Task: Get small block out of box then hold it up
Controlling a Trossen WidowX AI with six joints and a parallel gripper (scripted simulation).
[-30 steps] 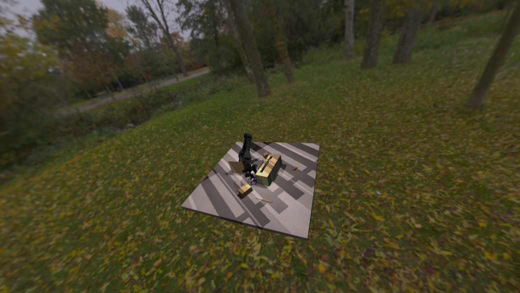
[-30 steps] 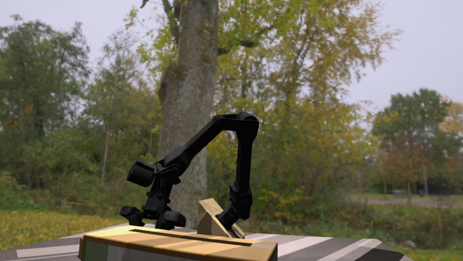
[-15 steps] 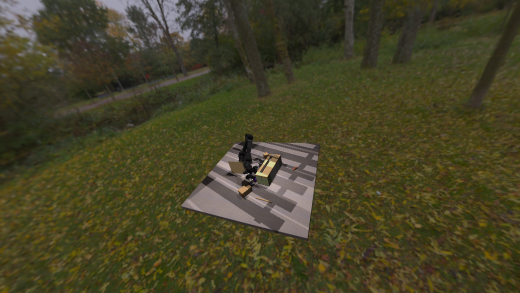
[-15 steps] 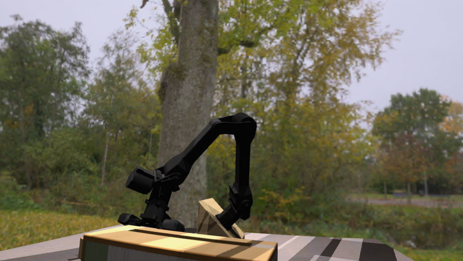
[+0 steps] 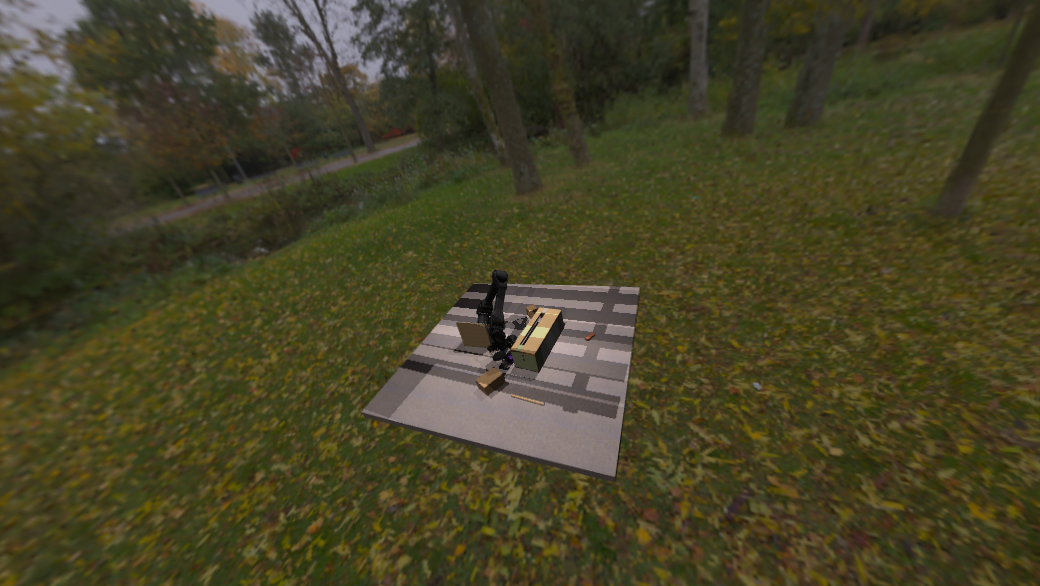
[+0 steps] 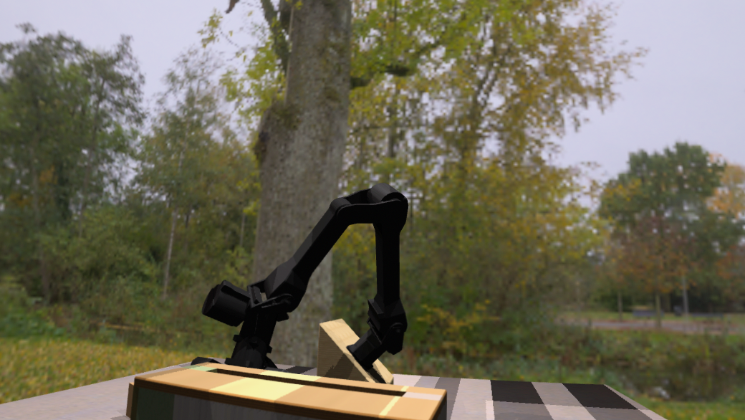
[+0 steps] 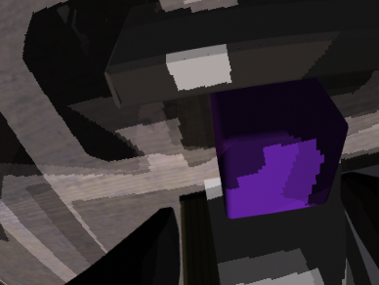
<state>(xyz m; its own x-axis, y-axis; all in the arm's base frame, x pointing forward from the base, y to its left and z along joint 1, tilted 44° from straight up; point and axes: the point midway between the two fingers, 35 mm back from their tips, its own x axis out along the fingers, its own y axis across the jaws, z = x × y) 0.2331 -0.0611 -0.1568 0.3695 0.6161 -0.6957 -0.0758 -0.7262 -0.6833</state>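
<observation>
My gripper tip is 2 cm past the purple block, 1 cm to the right of it and 1 cm above it. From my gripper tip the other things lie so: wooden box (16 cm to the left, 7 cm ahead, 4 cm above); then thin wooden stick (23 cm to the right, 16 cm ahead, 2 cm below); then tan cube (43 cm to the left, 5 cm behind).
</observation>
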